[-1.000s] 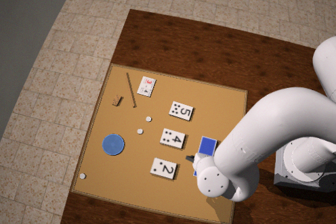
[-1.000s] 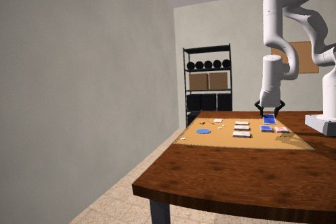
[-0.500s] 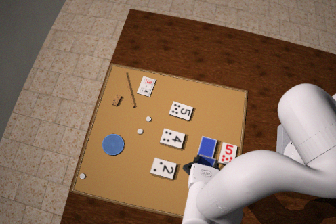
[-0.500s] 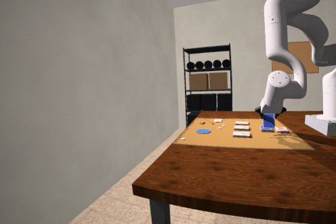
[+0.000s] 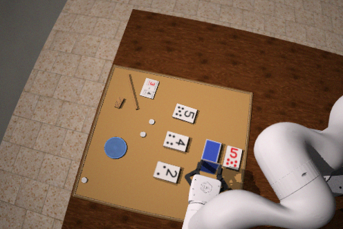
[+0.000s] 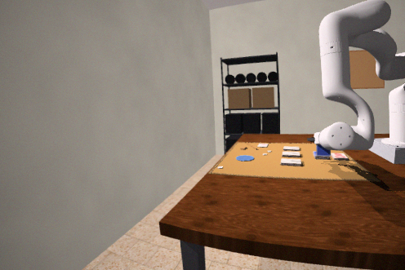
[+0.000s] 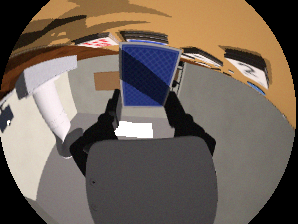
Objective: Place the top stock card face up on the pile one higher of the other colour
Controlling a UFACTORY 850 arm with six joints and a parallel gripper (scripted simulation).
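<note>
Now: the blue-backed card 30 mm below my hand and 10 mm to the right of it. Round my hand: tan card cloth 160 mm ahead, 110 mm below, 100 mm to the right.
</note>
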